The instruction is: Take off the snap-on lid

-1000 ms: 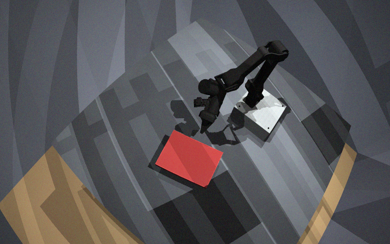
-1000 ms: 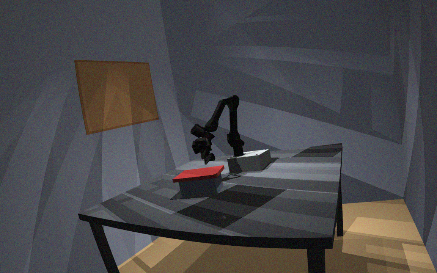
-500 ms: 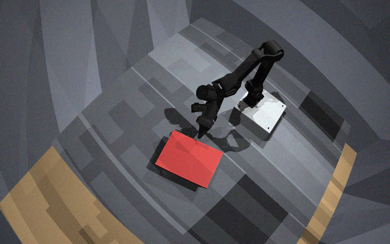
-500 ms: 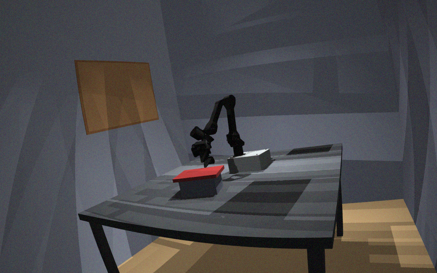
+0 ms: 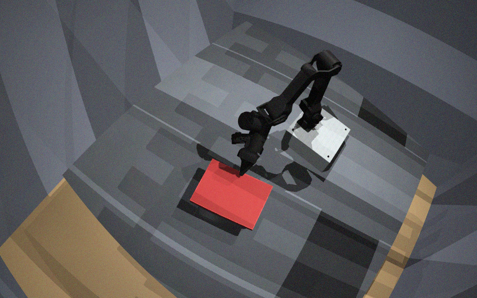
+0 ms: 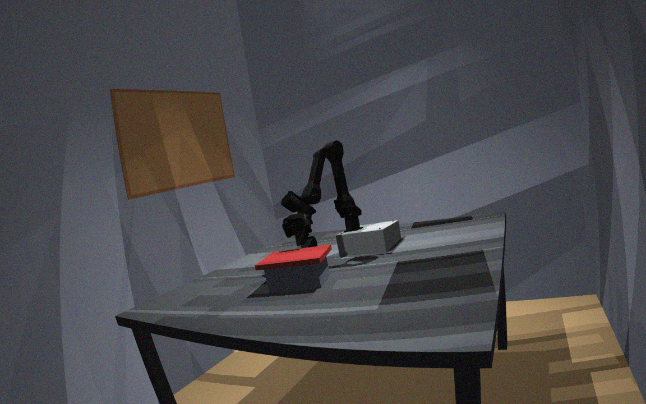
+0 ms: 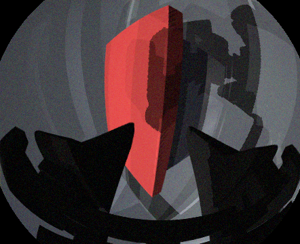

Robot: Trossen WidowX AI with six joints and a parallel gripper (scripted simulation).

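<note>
Right now the red lid is 8 cm ahead of my gripper tip and 3 cm to the left of it. From my gripper tip the other things lie so: storage box 8 cm ahead, 5 cm below, 3 cm to the left.
</note>
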